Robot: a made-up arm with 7 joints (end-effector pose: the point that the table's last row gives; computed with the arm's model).
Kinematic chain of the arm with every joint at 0, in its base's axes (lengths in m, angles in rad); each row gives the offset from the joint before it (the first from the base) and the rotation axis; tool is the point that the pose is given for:
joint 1: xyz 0 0 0.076 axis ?
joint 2: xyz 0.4 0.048 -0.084 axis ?
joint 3: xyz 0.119 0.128 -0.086 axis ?
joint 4: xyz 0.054 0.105 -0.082 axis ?
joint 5: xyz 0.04 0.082 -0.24 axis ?
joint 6: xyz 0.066 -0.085 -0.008 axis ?
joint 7: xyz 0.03 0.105 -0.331 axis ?
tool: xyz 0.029 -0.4 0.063
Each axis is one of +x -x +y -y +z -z.
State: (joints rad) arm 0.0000 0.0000 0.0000 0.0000 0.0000 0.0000 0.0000
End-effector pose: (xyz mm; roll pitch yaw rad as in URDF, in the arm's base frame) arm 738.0 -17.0 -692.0 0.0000 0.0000 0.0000
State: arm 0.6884 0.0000 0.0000 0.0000 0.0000 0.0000 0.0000
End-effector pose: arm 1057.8 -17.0 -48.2 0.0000 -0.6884 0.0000
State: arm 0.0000 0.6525 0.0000 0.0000 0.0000 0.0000 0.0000
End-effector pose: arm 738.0 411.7 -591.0 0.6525 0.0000 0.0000
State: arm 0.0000 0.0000 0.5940 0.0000 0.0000 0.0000 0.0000
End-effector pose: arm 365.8 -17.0 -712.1 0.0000 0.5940 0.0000
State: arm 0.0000 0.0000 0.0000 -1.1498 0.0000 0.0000 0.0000
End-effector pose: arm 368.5 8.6 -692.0 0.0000 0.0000 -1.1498
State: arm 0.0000 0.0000 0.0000 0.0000 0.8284 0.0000 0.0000
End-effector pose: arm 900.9 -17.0 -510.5 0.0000 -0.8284 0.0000
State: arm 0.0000 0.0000 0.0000 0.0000 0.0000 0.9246 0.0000
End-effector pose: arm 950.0 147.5 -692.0 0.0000 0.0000 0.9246
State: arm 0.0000 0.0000 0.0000 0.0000 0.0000 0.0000 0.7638
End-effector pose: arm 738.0 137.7 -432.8 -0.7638 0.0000 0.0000
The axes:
joint 1: -y
joint 2: +x
joint 3: +y
joint 4: +z
joint 5: -y
joint 6: +z
joint 7: -x

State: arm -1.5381 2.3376 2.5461 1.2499 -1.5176 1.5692 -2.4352
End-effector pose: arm -354.6 233.6 -586.5 1.2979 0.9091 -1.7629
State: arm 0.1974 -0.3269 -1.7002 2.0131 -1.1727 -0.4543 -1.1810
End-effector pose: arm 1021.9 -34.4 655.8 -1.2837 -0.3297 0.6722
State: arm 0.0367 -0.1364 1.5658 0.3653 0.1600 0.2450 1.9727
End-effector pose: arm 218.4 591.6 -181.4 -0.8119 1.0563 1.1729
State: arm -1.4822 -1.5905 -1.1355 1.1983 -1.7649 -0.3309 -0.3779
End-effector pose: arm 224.1 26.4 -748.1 -2.9299 1.1471 -0.4300
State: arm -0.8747 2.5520 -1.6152 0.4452 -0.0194 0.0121 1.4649
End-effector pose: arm 559.2 -338.7 -461.6 -0.8618 0.3100 -2.0007
